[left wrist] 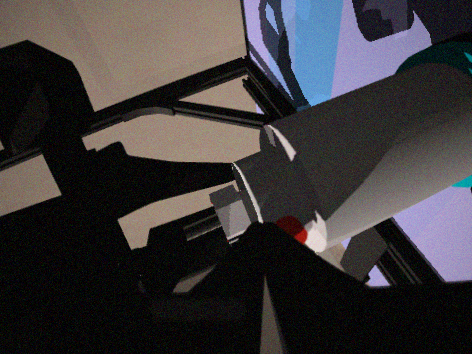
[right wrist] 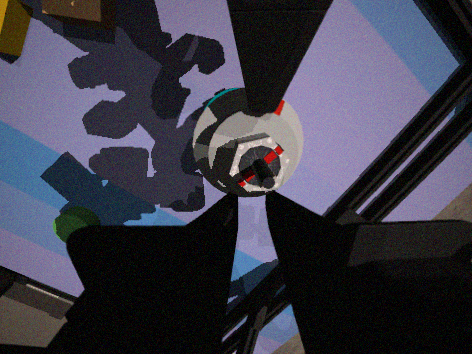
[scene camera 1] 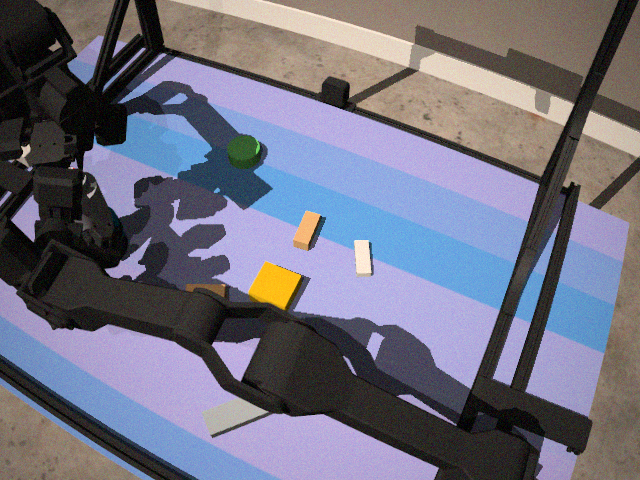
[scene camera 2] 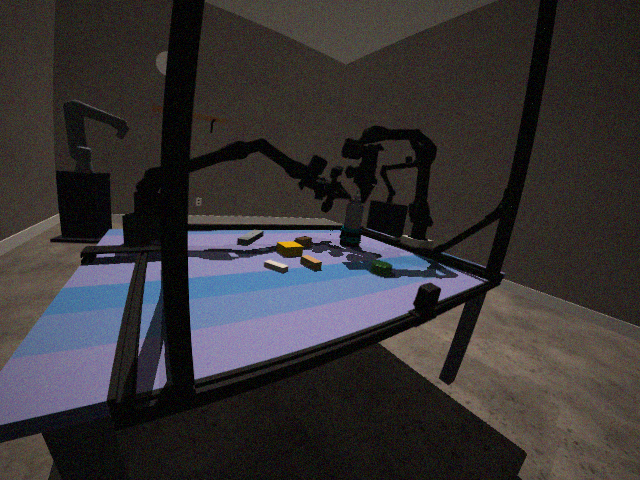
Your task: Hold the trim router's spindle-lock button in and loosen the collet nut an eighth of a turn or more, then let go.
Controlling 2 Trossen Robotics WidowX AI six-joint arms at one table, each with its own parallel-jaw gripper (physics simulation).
Labels:
a green disc [scene camera 1: 244,151]: on the table
a yellow block [scene camera 1: 276,285]: on the table
a grey bar [scene camera 1: 236,413]: on the table

